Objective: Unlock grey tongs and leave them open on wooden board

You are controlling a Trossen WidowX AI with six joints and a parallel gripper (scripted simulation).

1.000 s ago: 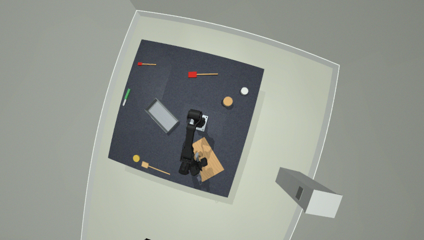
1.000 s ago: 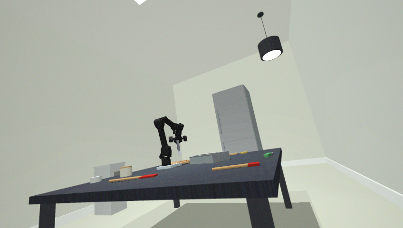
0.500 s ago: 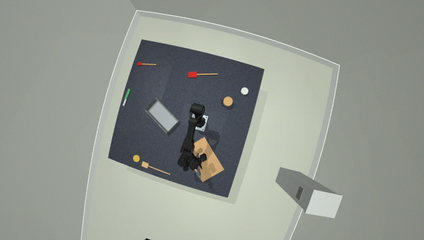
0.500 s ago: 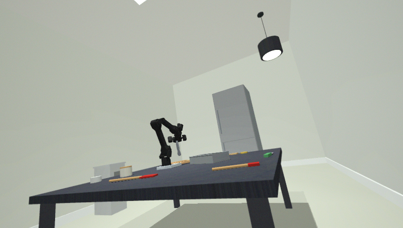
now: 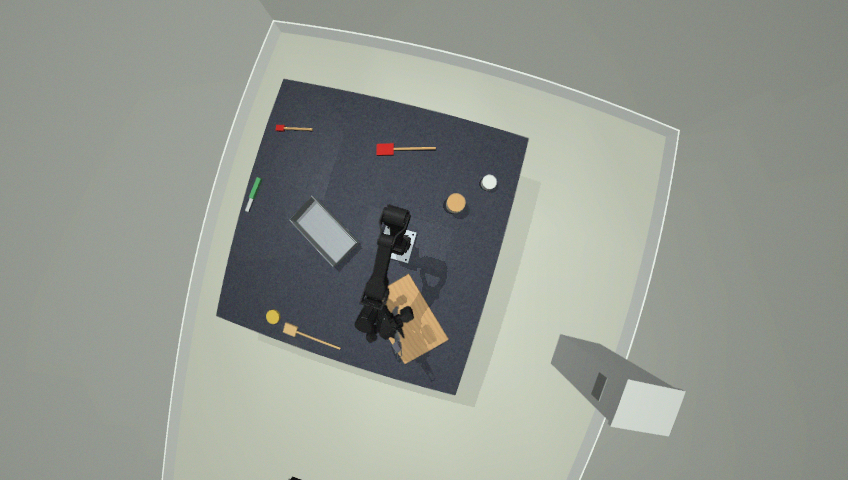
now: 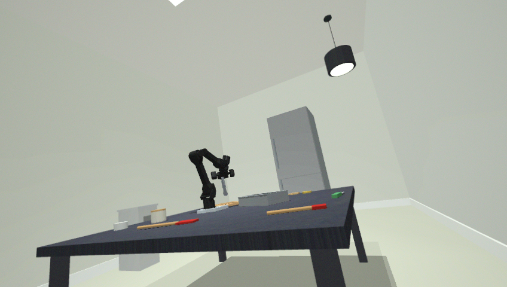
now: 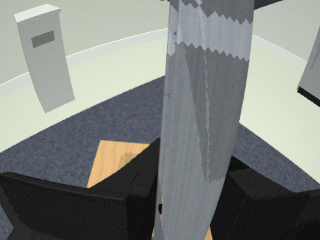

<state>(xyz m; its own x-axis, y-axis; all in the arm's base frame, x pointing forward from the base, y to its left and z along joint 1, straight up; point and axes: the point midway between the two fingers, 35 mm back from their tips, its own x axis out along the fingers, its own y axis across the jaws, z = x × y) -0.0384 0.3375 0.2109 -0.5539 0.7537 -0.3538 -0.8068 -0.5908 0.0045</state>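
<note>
Right now the wooden board is 21 cm below my gripper tip. Round my gripper tip: tan-lidded jar (17 cm behind, 56 cm to the right, 19 cm below); then roasting tin (42 cm ahead, 38 cm to the right, 19 cm below); then yellow disc (67 cm ahead, 7 cm to the left, 21 cm below).
</note>
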